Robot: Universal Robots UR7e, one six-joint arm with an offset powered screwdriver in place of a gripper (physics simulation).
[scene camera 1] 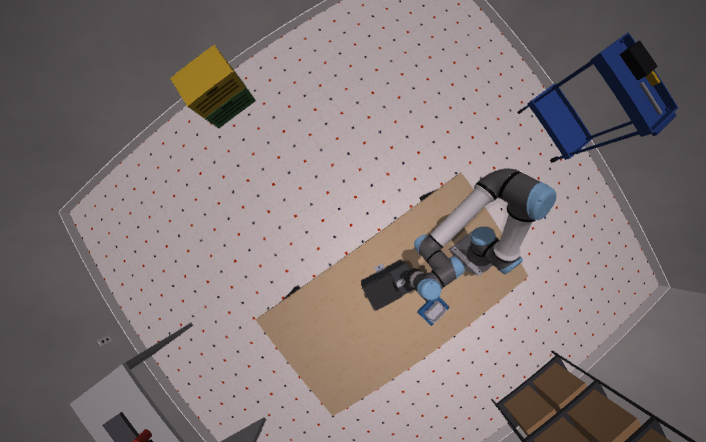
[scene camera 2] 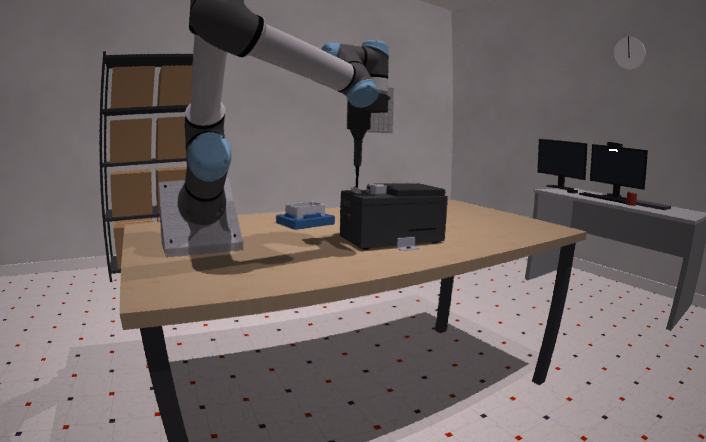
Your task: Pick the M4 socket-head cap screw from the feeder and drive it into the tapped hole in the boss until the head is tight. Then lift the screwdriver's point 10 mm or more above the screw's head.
In view: a black screw feeder (scene camera 2: 375,225).
